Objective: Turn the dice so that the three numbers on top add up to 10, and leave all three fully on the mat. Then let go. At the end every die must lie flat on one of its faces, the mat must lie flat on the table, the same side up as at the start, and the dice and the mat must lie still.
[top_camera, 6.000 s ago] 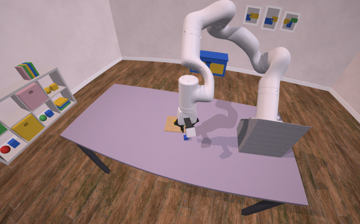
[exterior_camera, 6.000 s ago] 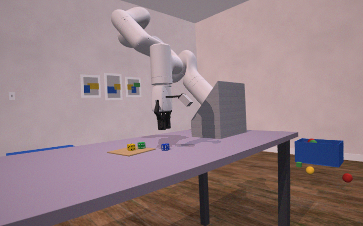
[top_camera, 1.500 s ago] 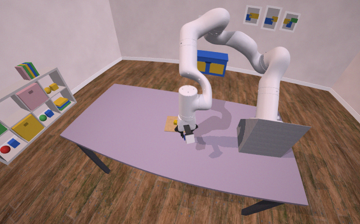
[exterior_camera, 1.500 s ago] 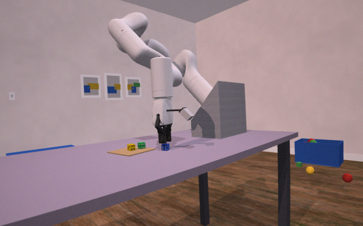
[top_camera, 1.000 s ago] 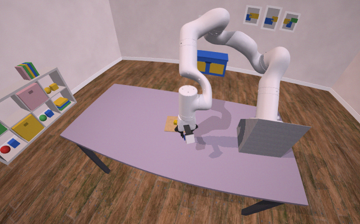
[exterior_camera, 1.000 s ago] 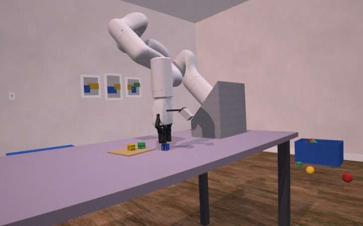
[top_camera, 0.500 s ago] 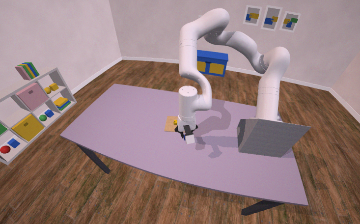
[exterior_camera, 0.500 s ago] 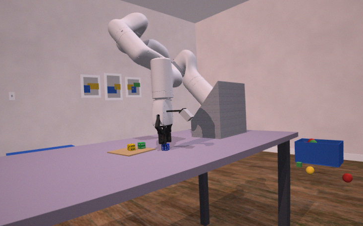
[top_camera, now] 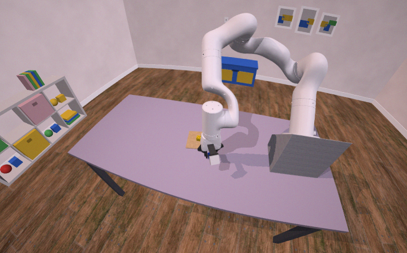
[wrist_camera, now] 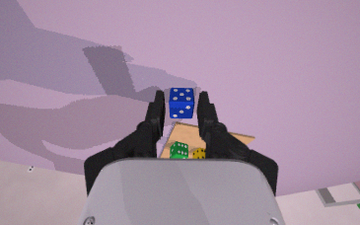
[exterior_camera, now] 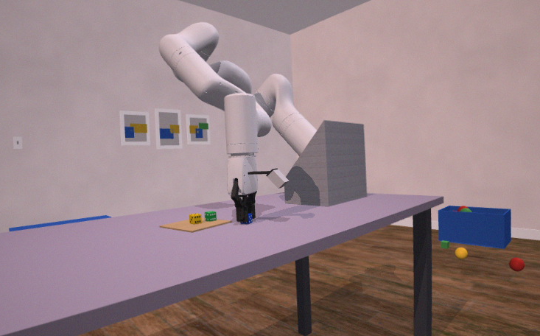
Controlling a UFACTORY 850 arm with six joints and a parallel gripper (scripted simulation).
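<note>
My gripper is now 2 cm above the blue die. The rest, counted from my hand: tan mat: 11 cm to the right, 9 cm ahead, 3 cm below; then green die: 10 cm to the right, 5 cm ahead, 1 cm below; then yellow die: 11 cm to the right, 9 cm ahead, 1 cm below.
</note>
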